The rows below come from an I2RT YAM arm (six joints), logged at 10 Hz.
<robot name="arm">
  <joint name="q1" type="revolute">
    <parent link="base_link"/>
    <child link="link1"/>
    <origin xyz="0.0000 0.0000 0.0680"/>
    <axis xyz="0 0 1"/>
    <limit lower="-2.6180" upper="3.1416"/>
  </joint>
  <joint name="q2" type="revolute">
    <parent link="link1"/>
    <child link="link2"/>
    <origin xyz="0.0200 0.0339 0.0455" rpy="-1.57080 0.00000 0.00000"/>
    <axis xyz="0 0 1"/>
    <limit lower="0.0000" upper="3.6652"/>
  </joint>
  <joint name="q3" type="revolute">
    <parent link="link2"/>
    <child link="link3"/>
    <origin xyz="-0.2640 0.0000 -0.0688" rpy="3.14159 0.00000 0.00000"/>
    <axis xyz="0 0 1"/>
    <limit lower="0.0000" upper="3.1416"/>
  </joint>
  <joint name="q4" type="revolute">
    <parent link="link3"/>
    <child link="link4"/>
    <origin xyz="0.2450 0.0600 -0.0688"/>
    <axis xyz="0 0 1"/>
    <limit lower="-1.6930" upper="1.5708"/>
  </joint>
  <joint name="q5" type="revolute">
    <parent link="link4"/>
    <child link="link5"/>
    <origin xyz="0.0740 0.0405 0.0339" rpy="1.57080 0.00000 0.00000"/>
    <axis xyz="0 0 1"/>
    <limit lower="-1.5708" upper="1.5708"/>
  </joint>
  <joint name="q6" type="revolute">
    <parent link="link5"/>
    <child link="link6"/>
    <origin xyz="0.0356 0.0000 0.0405" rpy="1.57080 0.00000 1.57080"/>
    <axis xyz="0 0 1"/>
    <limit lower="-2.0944" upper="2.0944"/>
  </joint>
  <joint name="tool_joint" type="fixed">
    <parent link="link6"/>
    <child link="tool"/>
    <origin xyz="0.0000 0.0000 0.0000" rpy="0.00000 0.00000 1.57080"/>
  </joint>
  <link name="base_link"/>
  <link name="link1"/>
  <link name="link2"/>
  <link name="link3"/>
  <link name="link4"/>
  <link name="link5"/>
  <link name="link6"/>
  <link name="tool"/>
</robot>
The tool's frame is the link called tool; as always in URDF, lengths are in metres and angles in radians.
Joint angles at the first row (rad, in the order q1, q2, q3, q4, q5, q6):
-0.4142, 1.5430, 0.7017, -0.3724, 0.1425, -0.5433
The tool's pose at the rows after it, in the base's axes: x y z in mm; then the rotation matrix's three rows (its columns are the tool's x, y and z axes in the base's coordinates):
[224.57 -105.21 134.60], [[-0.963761 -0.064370 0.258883], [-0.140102 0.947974 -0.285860], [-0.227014 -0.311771 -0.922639]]
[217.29 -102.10 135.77], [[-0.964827 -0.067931 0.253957], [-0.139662 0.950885 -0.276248], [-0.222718 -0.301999 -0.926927]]
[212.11 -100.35 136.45], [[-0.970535 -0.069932 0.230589], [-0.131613 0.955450 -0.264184], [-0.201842 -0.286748 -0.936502]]
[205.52 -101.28 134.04], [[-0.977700 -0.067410 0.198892], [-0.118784 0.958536 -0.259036], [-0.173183 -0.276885 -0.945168]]
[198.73 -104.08 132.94], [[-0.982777 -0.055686 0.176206], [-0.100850 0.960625 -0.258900], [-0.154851 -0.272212 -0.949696]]
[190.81 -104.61 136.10], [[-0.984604 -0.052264 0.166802], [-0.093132 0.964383 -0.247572], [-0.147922 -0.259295 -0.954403]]
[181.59 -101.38 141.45], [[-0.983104 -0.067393 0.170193], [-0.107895 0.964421 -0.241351], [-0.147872 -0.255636 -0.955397]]
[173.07 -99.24 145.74], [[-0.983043 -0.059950 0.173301], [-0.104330 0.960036 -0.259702], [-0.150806 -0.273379 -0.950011]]
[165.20 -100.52 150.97], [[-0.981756 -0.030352 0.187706], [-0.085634 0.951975 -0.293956], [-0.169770 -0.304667 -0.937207]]
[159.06 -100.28 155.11], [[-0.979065 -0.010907 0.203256], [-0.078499 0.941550 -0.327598], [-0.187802 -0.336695 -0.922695]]
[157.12 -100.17 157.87], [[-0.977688 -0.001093 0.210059], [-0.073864 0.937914 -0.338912], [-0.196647 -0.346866 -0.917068]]
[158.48 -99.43 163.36], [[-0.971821 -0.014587 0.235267], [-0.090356 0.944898 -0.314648], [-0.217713 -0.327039 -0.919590]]
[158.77 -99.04 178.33], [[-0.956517 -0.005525 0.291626], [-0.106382 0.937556 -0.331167], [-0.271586 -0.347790 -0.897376]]
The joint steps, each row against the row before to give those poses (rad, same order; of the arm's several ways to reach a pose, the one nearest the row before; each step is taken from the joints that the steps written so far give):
-0.0014, -0.0509, -0.0387, -0.0046, 0.0152, -0.0080
-0.0015, -0.0325, -0.0212, -0.0206, -0.0074, -0.0008
-0.0024, -0.0152, -0.0048, -0.0382, -0.0024, 0.0038
-0.0149, -0.0061, -0.0118, -0.0247, 0.0040, -0.0047
-0.0236, -0.0108, -0.0116, -0.0169, 0.0030, -0.0072
-0.0201, -0.0331, -0.0100, -0.0347, -0.0113, -0.0117
-0.0082, -0.0569, -0.0181, -0.0378, -0.0094, -0.0223
-0.0082, -0.0548, -0.0208, -0.0203, 0.0127, -0.0056
-0.0221, -0.0560, -0.0180, -0.0027, 0.0167, -0.0030
-0.0117, -0.0504, -0.0176, 0.0029, 0.0179, -0.0046
-0.0038, -0.0202, -0.0017, -0.0047, 0.0050, 0.0014
0.0007, -0.0110, 0.0169, -0.0201, -0.0339, -0.0091
-0.0001, -0.0518, 0.0249, -0.0149, -0.0145, -0.0062

